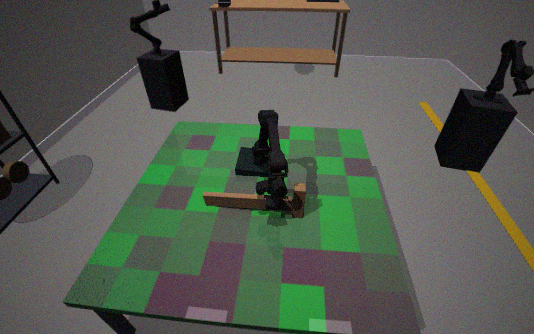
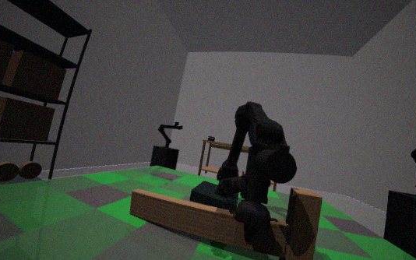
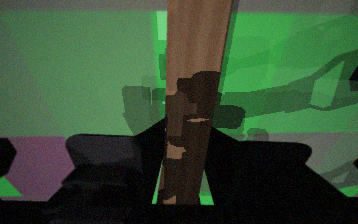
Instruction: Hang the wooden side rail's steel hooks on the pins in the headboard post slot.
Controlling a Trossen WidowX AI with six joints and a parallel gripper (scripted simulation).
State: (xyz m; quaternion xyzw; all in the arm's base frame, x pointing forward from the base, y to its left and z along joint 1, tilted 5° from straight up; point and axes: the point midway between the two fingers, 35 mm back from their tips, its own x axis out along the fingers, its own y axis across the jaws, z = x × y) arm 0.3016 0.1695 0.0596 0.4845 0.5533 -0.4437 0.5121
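Now: the headboard post 100 mm to the left of my gripper tip, 40 mm above it and 20 mm behind it.
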